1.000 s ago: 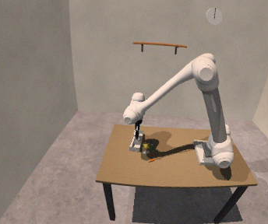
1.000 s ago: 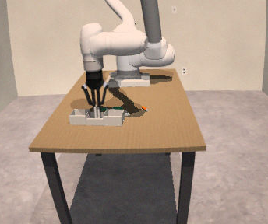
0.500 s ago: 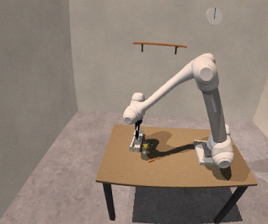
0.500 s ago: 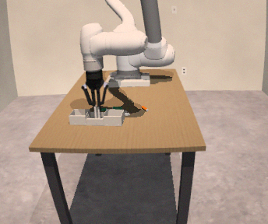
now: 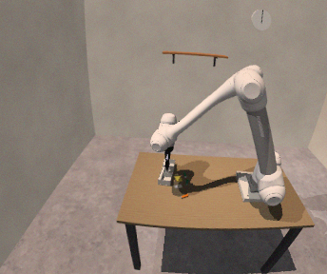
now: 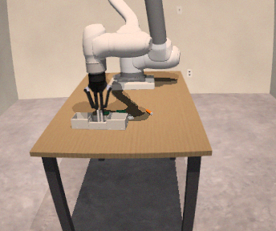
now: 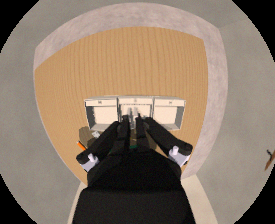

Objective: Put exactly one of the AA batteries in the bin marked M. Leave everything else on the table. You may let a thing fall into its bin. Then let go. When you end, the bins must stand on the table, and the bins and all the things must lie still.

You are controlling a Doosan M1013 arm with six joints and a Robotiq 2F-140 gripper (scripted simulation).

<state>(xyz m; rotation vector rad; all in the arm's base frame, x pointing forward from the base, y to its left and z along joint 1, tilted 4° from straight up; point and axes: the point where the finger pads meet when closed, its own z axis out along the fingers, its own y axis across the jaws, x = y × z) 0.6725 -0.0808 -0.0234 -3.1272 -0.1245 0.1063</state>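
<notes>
The grey bin row lies 3 cm below my hand and 1 cm to the right of it. The rest, counted from my hand: small white piece (12 cm to the left, 9 cm behind, 4 cm below); green AA battery (15 cm behind, 7 cm to the left, 4 cm below); yellow block (9 cm behind, 4 cm to the left, 4 cm below).
</notes>
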